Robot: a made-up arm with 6 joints.
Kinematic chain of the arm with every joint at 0, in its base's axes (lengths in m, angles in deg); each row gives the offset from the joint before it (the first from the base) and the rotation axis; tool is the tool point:
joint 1: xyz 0 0 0.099 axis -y
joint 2: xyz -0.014 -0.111 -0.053 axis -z
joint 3: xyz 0 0.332 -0.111 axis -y
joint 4: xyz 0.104 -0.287 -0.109 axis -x
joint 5: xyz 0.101 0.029 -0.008 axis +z
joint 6: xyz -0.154 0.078 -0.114 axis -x
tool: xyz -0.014 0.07 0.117
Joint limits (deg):
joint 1: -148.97..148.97
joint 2: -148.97..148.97
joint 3: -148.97..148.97
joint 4: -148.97..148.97
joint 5: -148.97..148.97
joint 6: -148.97..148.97
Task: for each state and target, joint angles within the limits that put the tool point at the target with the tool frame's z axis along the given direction. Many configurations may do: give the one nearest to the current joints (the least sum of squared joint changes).
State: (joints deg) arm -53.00 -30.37 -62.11 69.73 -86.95 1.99
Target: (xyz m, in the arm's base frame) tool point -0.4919 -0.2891 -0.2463 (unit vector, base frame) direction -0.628 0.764 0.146
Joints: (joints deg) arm -29.87 -48.92 -84.06 79.36 -81.30 11.84
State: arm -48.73 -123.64 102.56 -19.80 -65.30 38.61
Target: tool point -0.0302 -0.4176 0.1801 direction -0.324 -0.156 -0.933
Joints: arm -75.18 -139.75 131.89 -28.10 -48.08 5.70
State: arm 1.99 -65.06 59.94 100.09 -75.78 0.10
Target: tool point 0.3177 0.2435 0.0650 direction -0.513 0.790 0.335
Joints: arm 1.82 -44.57 54.63 85.03 -84.78 23.70
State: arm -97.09 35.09 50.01 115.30 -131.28 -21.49
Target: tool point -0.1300 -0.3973 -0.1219 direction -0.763 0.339 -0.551
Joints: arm -130.23 53.22 38.41 117.64 -148.97 8.36
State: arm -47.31 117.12 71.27 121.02 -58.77 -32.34
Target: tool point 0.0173 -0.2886 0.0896 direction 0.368 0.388 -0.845
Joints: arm -29.92 84.28 116.47 105.25 -26.39 -52.40
